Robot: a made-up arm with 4 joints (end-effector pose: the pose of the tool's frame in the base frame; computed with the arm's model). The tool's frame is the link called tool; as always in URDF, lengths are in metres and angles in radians.
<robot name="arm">
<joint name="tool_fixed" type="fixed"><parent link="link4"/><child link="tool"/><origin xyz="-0.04 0.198 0.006" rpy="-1.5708 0 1.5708"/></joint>
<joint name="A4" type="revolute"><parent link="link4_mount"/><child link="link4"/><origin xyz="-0.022 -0.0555 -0.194" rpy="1.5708 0 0"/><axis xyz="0 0 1"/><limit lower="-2.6" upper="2.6"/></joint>
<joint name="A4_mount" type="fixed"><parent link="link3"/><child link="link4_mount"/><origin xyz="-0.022 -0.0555 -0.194"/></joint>
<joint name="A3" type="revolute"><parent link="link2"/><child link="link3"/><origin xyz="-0.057 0.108 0.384" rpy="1.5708 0 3.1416"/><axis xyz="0 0 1"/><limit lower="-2.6" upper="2.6"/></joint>
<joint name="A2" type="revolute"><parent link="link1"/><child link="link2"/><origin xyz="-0.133 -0.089 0.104" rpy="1.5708 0 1.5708"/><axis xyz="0 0 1"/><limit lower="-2.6" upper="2.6"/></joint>
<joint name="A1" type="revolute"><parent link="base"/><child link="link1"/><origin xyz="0 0 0.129" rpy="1.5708 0 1.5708"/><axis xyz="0 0 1"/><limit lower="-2.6" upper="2.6"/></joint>
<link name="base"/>
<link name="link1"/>
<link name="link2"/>
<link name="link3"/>
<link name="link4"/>
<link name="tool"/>
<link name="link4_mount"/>
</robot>
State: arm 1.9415 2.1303 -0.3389 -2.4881
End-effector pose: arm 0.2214 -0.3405 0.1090 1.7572 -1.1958 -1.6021
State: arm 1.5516 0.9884 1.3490 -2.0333
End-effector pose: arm -0.2496 -0.0692 0.5030 -1.0879 -0.8782 -1.9946
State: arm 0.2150 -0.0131 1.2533 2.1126
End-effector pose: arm -0.3109 0.0736 -0.0620 0.8570 -1.6729 -1.4991
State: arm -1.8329 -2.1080 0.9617 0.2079
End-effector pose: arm 0.2228 -0.1452 0.0827 -0.2957 -0.4884 2.1791
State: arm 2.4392 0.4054 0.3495 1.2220
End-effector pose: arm -0.0736 -0.1285 0.0664 2.4887 -0.0443 -1.1485
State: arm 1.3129 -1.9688 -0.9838 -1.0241
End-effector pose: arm 0.1754 0.2322 0.1705 1.0280 -0.0689 -1.4075
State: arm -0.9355 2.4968 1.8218 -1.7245
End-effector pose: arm 0.2416 0.4006 -0.1135 2.4240 1.0216 -1.5321
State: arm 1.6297 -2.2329 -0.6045 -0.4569
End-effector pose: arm 0.1534 0.1487 0.2885 0.9655 -0.7304 -1.8150
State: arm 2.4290 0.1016 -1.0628 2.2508
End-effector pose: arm -0.3162 -0.3159 0.2912 0.8301 -1.8422 -1.4346
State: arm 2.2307 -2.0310 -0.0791 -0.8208
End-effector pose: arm 0.2639 0.0310 0.3157 1.8901 -0.5522 -1.3560
